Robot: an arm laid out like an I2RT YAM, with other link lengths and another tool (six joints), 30 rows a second.
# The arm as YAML. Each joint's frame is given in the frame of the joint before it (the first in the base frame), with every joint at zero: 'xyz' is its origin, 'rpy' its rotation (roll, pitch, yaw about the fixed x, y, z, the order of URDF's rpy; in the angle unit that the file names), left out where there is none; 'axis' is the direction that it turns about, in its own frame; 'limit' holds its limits. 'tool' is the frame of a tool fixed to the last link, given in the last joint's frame.
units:
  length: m
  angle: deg
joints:
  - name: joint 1
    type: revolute
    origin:
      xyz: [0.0, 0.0, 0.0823]
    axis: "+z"
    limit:
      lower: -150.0
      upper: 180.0
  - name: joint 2
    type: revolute
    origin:
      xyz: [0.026, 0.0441, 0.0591]
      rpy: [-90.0, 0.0, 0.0]
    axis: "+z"
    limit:
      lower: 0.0
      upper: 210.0
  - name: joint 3
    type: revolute
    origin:
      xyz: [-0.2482, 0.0, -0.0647]
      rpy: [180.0, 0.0, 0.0]
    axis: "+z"
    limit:
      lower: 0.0
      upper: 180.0
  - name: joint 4
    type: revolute
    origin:
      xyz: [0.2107, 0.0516, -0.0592]
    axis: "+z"
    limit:
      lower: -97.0
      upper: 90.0
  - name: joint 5
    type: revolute
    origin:
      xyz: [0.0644, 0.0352, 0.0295]
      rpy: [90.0, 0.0, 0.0]
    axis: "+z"
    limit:
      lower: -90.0
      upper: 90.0
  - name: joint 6
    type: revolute
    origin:
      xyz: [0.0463, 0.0, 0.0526]
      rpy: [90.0, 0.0, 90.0]
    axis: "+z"
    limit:
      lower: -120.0
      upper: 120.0
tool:
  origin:
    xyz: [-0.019, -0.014, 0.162]
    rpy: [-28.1, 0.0, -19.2]
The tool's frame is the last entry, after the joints.
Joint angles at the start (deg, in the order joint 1, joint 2, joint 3, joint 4, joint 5, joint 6): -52.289 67.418 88.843 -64.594 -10.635 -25.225
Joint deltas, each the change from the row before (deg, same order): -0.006 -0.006 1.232 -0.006 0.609 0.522; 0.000 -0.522 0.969 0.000 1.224 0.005; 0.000 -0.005 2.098 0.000 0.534 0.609; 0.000 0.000 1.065 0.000 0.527 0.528; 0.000 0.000 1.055 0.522 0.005 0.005; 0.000 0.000 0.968 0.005 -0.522 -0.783; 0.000 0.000 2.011 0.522 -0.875 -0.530; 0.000 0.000 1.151 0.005 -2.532 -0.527; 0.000 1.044 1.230 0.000 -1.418 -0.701; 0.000 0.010 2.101 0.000 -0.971 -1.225; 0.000 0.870 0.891 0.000 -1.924 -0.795; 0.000 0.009 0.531 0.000 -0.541 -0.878; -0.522 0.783 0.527 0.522 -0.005 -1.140; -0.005 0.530 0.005 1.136 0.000 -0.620; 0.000 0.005 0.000 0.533 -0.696 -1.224
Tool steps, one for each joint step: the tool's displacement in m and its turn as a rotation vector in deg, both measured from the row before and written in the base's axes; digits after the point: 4 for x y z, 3 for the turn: -0.0006 -0.0029 0.0075 -0.921 -0.670 -0.802; -0.0033 -0.0028 0.0078 -1.670 -0.277 -0.924; -0.0003 -0.0028 0.0133 -1.515 -1.331 -0.795; -0.0008 -0.0021 0.0067 -0.729 -0.678 -0.737; 0.0012 -0.0016 0.0087 -1.247 -0.965 -0.007; 0.0014 0.0014 0.0063 -1.059 -0.399 0.874; 0.0030 0.0012 0.0153 -2.040 -1.634 1.019; 0.0055 0.0074 0.0087 -0.448 -1.466 2.428; 0.0055 0.0010 0.0036 -0.179 -0.318 1.568; 0.0015 0.0036 0.0136 -2.218 -1.019 1.435; 0.0059 0.0032 0.0025 -0.025 -0.338 2.056; 0.0008 0.0020 0.0034 -0.903 -0.087 0.877; 0.0010 -0.0057 0.0012 -1.053 0.405 -0.003; 0.0030 -0.0039 0.0016 -0.945 -0.056 0.271; 0.0020 0.0014 0.0021 -1.143 0.045 1.153
